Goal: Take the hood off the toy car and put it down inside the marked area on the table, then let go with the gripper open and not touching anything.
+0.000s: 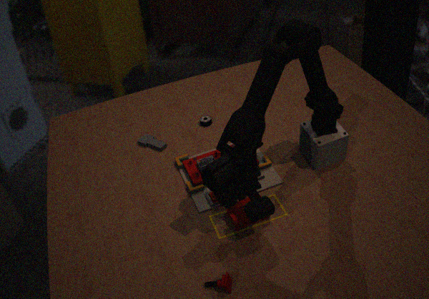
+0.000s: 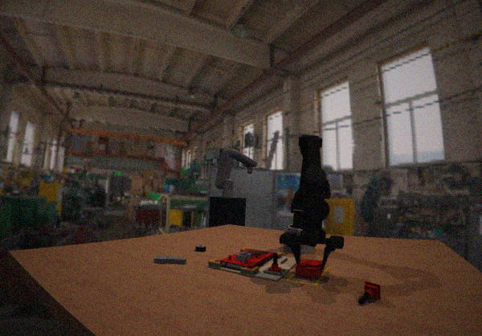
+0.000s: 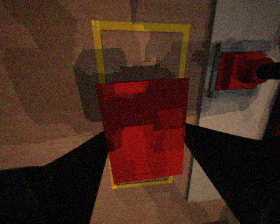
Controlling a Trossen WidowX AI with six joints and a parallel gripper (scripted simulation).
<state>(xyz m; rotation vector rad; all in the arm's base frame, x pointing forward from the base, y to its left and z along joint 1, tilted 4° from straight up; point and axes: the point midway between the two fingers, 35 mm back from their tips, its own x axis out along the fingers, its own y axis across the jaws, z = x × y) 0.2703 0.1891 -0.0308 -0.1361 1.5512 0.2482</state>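
My gripper tip is right at the red hood.
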